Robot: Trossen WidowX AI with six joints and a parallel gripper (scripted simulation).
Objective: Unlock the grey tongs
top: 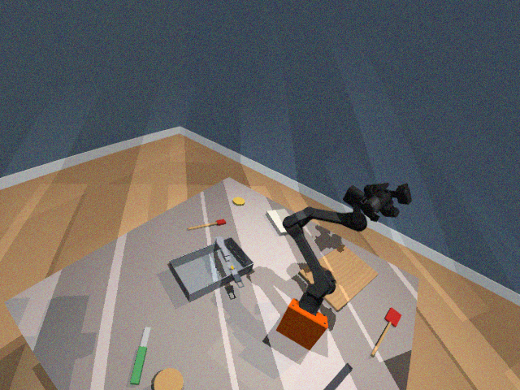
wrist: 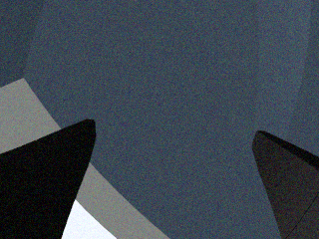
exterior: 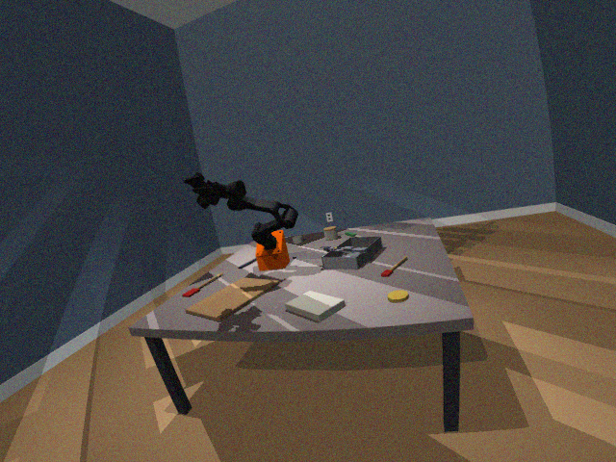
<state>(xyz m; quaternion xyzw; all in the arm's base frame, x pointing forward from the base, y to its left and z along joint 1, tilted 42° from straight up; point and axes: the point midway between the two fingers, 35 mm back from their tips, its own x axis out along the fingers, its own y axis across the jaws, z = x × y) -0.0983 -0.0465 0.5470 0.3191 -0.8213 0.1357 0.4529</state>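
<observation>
Now: gripper tip 46 cm short of the yellow lock piece, 38 cm to the right of it and 44 cm above it. Also, from my gripper tip: green-handled tool (54 cm ahead, 80 cm to the left, 50 cm below); then wooden board (3 cm ahead, 7 cm to the left, 50 cm below); then roasting tin (55 cm ahead, 39 cm to the left, 48 cm below).
</observation>
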